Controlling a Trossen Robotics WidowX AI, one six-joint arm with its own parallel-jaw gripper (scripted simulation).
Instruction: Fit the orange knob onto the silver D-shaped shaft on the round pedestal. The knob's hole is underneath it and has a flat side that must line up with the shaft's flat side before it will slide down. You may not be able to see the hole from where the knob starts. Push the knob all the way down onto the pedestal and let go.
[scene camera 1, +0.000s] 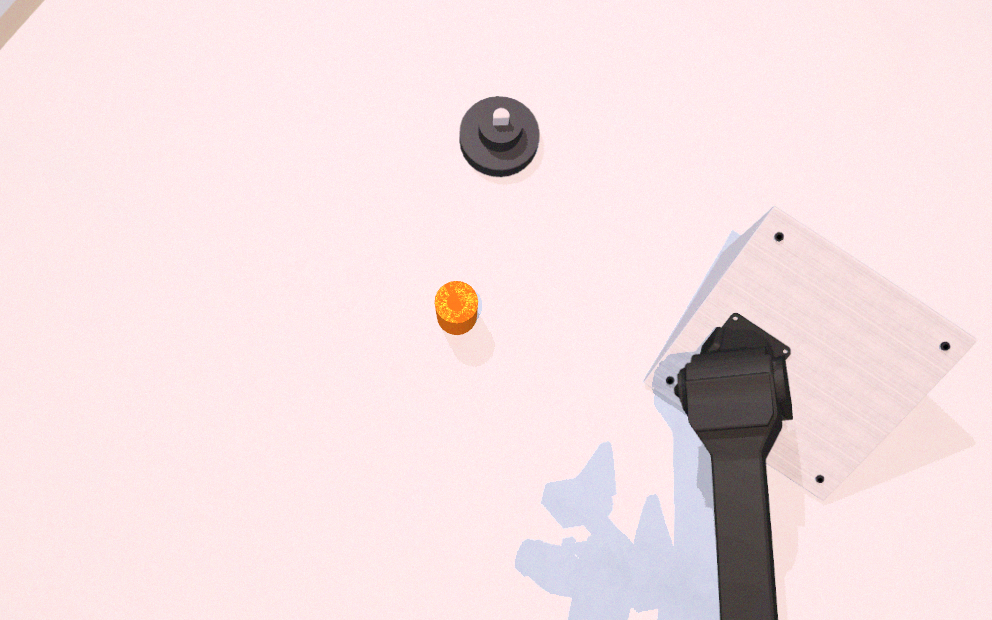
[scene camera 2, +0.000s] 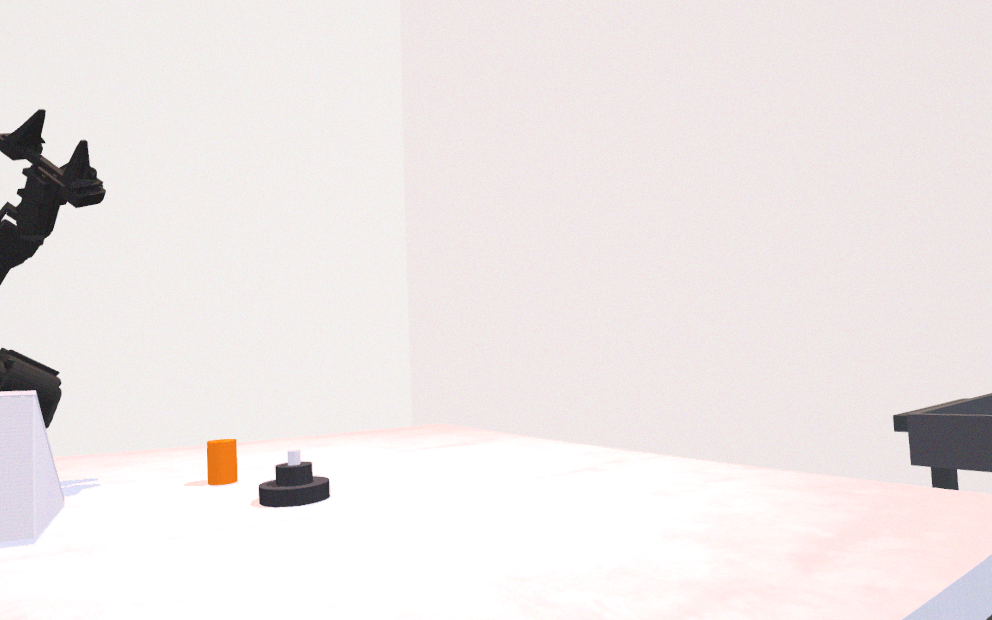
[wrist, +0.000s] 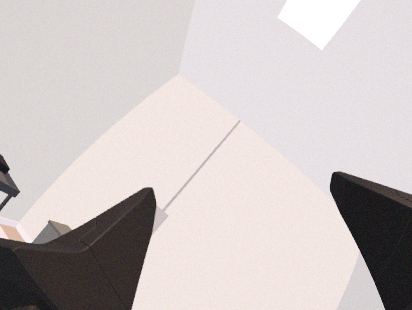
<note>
The gripper is open and holds nothing. Also in view: an orange knob and a pedestal with D-shaped shaft.
The gripper also shows in the wrist view.
</note>
